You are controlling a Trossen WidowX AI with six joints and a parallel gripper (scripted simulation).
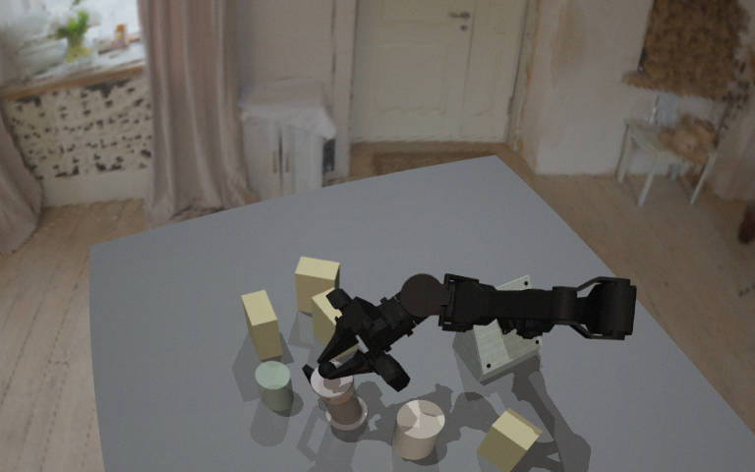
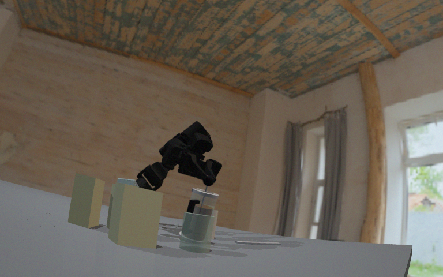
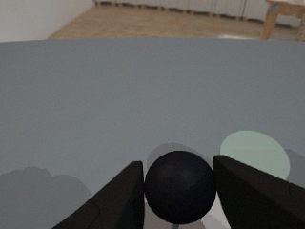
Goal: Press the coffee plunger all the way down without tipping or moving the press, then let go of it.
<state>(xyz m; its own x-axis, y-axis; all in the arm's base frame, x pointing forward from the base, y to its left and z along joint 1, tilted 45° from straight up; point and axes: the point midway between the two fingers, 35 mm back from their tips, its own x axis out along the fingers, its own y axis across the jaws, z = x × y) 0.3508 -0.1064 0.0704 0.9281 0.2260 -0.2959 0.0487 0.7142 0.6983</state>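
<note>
My gripper tip is 20 mm past the coffee press, 10 mm to the left of it and 90 mm above it.
</note>
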